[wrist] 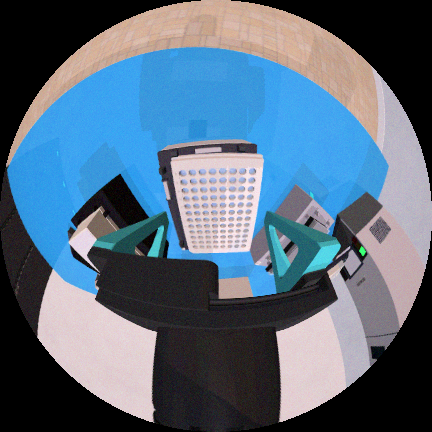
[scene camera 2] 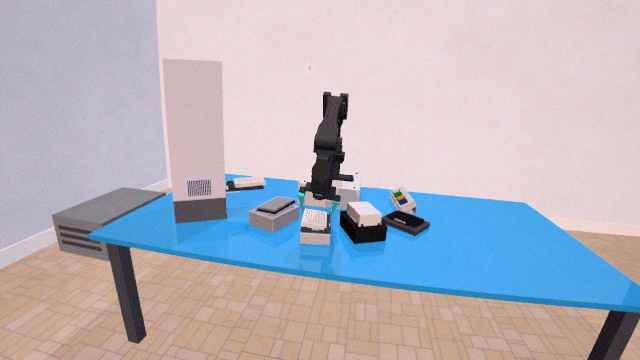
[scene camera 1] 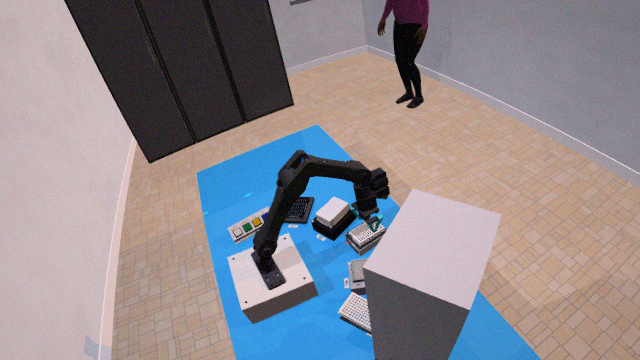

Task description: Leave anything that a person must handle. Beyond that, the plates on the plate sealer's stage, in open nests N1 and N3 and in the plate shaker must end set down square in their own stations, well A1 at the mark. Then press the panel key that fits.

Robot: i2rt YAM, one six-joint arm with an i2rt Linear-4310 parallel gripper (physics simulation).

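Observation:
My gripper point(scene camera 1: 366, 220) point(scene camera 2: 318, 211) point(wrist: 215, 216) is open, pointing down, fingers on either side of a white 96-well plate point(scene camera 1: 364, 233) point(scene camera 2: 315, 218) point(wrist: 218, 200). That plate sits on a light station with a dark top point(scene camera 2: 315, 237) point(wrist: 172, 200); dark base shows along its left and far edges in the wrist view. A grey plate point(scene camera 1: 356, 270) point(scene camera 2: 276, 205) lies on a grey station point(scene camera 2: 272, 220) point(wrist: 289, 210). Another white plate point(scene camera 1: 356, 309) point(scene camera 2: 249, 181) lies at the plate sealer's tower. A dark plate point(scene camera 1: 300, 207) point(scene camera 2: 406, 219) lies in a low black nest. Station labels are unreadable.
The sealer's tower point(scene camera 1: 432, 245) point(scene camera 2: 195, 125) point(wrist: 395, 250) hides part of the table. A black station point(scene camera 1: 332, 229) point(scene camera 2: 362, 232) bears a white block point(scene camera 1: 333, 211) point(scene camera 2: 364, 212). The key panel point(scene camera 1: 247, 225) point(scene camera 2: 403, 200) stands near the arm's base. A person point(scene camera 1: 410, 45) stands beyond the table.

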